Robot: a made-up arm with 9 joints. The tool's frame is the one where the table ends. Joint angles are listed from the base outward.
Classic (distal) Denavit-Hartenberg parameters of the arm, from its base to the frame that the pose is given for. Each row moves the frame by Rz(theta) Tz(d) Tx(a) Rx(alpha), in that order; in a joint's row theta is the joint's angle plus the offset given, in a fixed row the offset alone. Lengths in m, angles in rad.
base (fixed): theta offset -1.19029; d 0; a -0.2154; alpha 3.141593
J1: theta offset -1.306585; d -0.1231; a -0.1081; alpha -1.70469
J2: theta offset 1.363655; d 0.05; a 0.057; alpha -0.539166
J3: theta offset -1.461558; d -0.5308; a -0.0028; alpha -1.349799
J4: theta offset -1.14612; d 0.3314; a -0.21; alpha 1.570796
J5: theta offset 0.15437; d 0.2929; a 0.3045; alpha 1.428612
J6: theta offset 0; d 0.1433; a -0.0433; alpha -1.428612
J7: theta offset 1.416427; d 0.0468; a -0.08; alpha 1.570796
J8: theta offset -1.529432; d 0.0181; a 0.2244; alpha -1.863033
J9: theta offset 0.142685; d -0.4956; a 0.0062; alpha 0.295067
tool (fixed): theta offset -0.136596; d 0.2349; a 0; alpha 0
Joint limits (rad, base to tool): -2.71..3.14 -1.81..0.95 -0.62..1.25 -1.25..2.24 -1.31..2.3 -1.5..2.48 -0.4..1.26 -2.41..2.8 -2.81..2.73
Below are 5 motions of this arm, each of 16 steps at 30 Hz.
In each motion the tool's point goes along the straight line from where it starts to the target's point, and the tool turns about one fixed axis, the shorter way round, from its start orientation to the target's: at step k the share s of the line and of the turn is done. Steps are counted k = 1, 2, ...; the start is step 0. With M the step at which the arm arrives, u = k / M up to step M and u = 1 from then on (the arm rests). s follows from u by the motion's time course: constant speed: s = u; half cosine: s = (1 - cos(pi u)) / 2; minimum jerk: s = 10 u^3 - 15 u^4 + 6 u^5.
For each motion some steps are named. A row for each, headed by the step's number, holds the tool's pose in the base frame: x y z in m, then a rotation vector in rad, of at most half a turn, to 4 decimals.
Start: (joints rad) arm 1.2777 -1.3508 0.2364 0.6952 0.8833 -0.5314 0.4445 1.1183 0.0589
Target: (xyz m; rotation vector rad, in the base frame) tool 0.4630 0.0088 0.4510 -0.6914 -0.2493 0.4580
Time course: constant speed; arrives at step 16
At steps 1, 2, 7, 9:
1: 0.4547 -0.0181 0.0784 0.1406 -0.1954 0.4910
2: 0.4553 -0.0163 0.1033 0.0851 -0.1997 0.4906
7: 0.4580 -0.0073 0.2275 -0.1922 -0.2198 0.4846
9: 0.4591 -0.0037 0.2771 -0.3032 -0.2271 0.4805

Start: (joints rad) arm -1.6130 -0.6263 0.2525 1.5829 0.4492 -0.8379 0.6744 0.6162 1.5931
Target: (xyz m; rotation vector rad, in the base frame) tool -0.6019 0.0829 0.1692 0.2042 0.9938 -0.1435
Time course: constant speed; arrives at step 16
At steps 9, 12, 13, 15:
9: -0.5536 0.1885 0.1513 0.1377 0.9025 -0.3327
12: -0.5743 0.1432 0.1590 0.1663 0.9424 -0.2520
13: -0.5812 0.1281 0.1615 0.1758 0.9555 -0.2250
15: -0.5950 0.0980 0.1666 0.1948 0.9812 -0.1707

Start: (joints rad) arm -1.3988 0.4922 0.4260 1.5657 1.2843 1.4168 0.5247 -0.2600 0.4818
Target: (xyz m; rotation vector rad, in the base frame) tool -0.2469 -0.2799 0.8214 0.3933 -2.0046 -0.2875
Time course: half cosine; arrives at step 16
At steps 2, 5, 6, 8, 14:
2: -0.1289 -0.1664 0.9761 0.6127 -2.0629 0.6563
5: -0.1515 -0.1881 0.9465 0.5746 -2.0720 0.4724
6: -0.1621 -0.1983 0.9326 0.5560 -2.0729 0.3865
8: -0.1856 -0.2209 0.9018 0.5134 -2.0672 0.1973
14: -0.2422 -0.2754 0.8275 0.4029 -2.0117 -0.2512

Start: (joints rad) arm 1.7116 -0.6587 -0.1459 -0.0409 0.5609 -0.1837 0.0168 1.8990 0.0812
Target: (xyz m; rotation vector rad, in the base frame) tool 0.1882 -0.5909 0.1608 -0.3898 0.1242 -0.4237
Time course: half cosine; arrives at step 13
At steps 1, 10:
1: 0.1933 -0.2292 0.5200 -0.8529 -0.4971 -0.9868
10: 0.1888 -0.5447 0.2066 -0.4507 0.0481 -0.4973

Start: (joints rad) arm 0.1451 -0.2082 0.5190 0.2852 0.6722 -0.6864 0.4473 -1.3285 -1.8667
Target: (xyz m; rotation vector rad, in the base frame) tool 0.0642 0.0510 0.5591 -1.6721 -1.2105 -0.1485
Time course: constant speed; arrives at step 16
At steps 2, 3, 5, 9, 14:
2: -0.2719 0.1308 0.5032 -1.8818 -1.0766 -0.7744
3: -0.2479 0.1251 0.5072 -1.8700 -1.0890 -0.7288
5: -0.1999 0.1137 0.5152 -1.8448 -1.1124 -0.6379
9: -0.1038 0.0909 0.5311 -1.7885 -1.1541 -0.4578
14: 0.0162 0.0624 0.5511 -1.7076 -1.1965 -0.2360

